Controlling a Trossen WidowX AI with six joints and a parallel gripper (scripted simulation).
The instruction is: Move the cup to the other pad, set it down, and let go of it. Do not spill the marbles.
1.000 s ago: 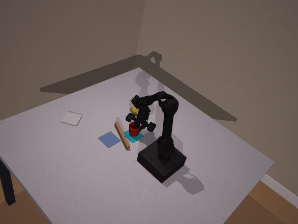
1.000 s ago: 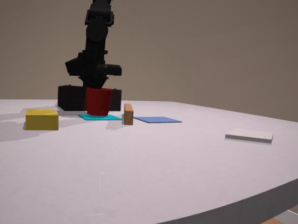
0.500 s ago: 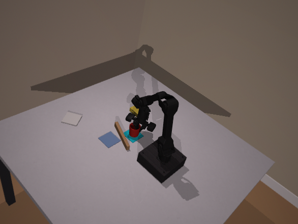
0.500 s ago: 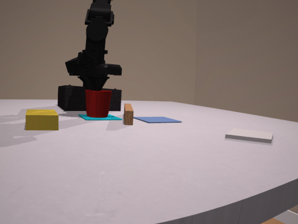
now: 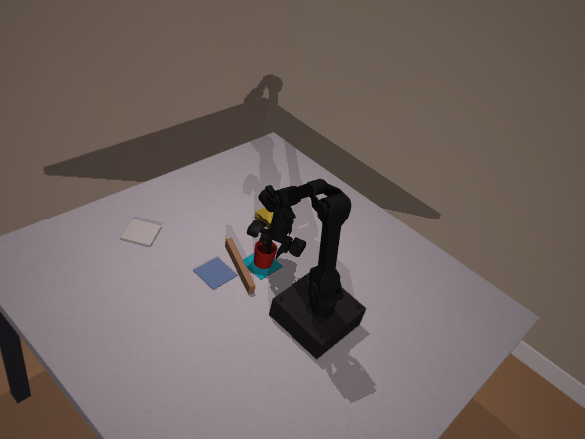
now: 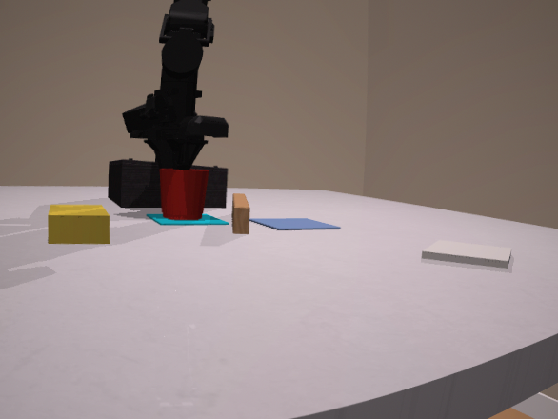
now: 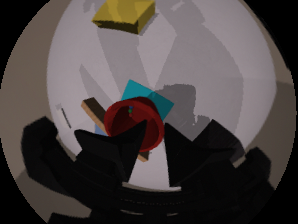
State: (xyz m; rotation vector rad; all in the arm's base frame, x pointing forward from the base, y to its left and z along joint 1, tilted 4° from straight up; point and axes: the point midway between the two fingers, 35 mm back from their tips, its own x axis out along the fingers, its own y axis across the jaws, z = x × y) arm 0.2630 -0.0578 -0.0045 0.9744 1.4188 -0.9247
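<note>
Now: the red cup 30 mm ahead of my gripper tip, 10 mm to the left of it and 10 mm below it. From my gripper tip the other things lie so: wooden bar: 50 mm ahead, 90 mm to the left, 40 mm below; then yellow block: 160 mm ahead, 160 mm to the right, 30 mm below; then white slab: 360 mm ahead, 250 mm to the left, 40 mm below.
</note>
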